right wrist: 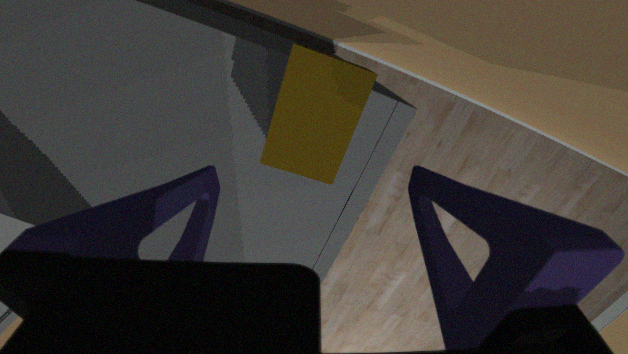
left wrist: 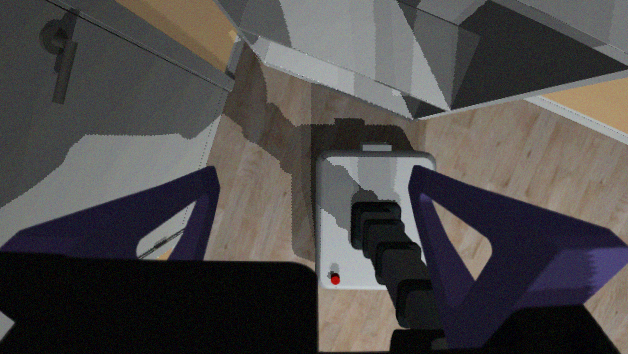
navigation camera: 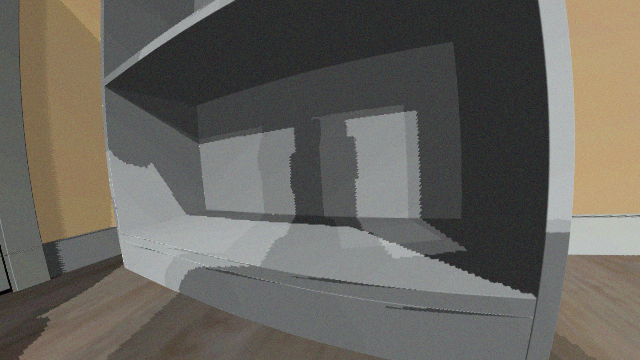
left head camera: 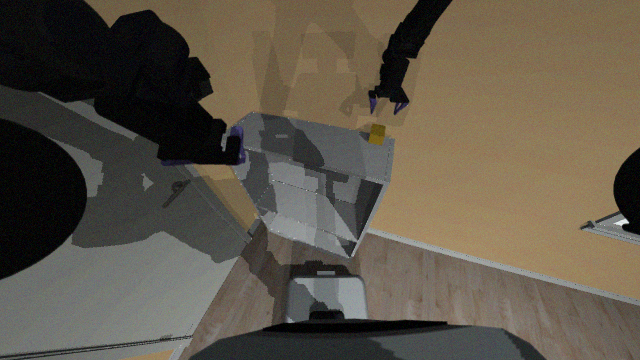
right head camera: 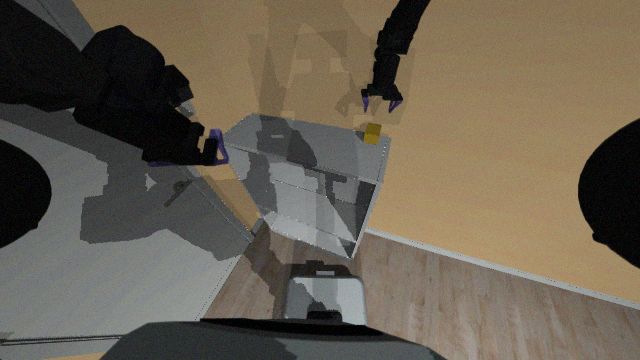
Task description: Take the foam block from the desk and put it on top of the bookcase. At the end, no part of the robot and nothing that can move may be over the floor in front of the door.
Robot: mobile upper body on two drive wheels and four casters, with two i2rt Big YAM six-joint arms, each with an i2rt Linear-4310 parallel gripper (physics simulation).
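Frame: origin at the left arm's base, x left, y up, z ahead, level; metres.
Seen in the pictures: left gripper, fingertip midpoint: (left wrist: 313, 176) (left head camera: 222, 159) (right head camera: 207, 160); right gripper, fingertip midpoint: (right wrist: 313, 176) (left head camera: 382, 113) (right head camera: 377, 112).
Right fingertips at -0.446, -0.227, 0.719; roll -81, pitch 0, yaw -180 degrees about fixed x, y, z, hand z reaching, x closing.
Note:
Pixels of each thing's top centre, then the offset from my right fingertips to it, as dx, dy, dz. "*": a spot on its surface instead. Level surfaces: height alone.
- yellow foam block, middle of its top: (right wrist: 314, 121) (right head camera: 373, 128) (left head camera: 378, 129) +0.000, -0.078, +0.006
- door handle, surface spot: (left wrist: 62, 75) (left head camera: 171, 197) * +0.937, -0.251, -0.231
- wooden floor, its level: dy -1.183
The yellow foam block (left head camera: 377, 134) (right head camera: 372, 133) (right wrist: 320, 115) rests on top of the grey bookcase (left head camera: 345, 150) (right head camera: 340, 147) (right wrist: 165, 125) (navigation camera: 557, 150), near the right end in the head views. My right gripper (left head camera: 384, 113) (right head camera: 379, 111) (right wrist: 313, 176) is open and empty, apart from the block, which lies beyond its fingertips in the right wrist view. My left gripper (left head camera: 207, 159) (left wrist: 313, 176) is open and empty, left of the bookcase top in the head views. The grey door (left head camera: 140, 285) (right head camera: 135, 280) (left wrist: 30, 115) stands at the left. The desk does not show.
The door handle (left head camera: 175, 196) (left wrist: 62, 75) sticks out from the door. My light base (left head camera: 327, 295) (left wrist: 340, 240) stands on the wooden floor (left head camera: 450, 280) close before the bookcase. An orange wall (left head camera: 500, 150) rises behind and right of the bookcase.

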